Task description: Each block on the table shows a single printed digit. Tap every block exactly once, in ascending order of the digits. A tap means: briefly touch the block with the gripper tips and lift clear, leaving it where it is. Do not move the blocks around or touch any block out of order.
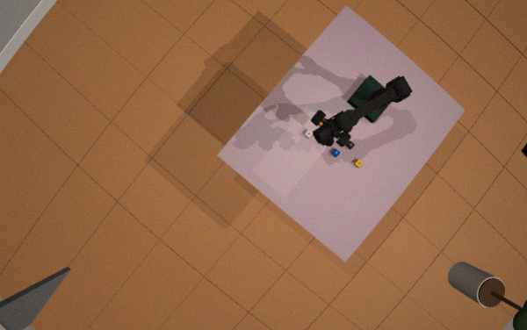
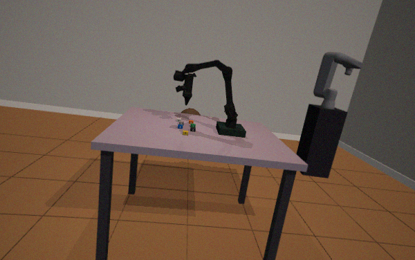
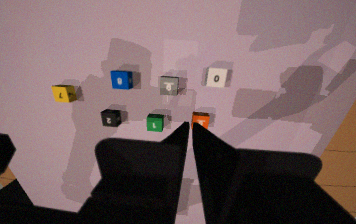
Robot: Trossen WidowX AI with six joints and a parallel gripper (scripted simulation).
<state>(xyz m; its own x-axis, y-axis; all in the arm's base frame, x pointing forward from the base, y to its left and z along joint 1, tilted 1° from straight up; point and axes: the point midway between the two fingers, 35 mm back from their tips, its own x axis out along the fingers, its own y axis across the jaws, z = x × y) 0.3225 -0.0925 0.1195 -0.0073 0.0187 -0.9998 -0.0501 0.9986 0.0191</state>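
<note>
The green block lies 70 mm behind my gripper tip, 60 mm to the left of it and 120 mm below it. From my gripper tip the other things lie so: orange block (50 mm behind, 30 mm to the right, 120 mm below); then grey block (10 mm ahead, 40 mm to the left, 120 mm below); then white block (40 mm ahead, 50 mm to the right, 120 mm below).
</note>
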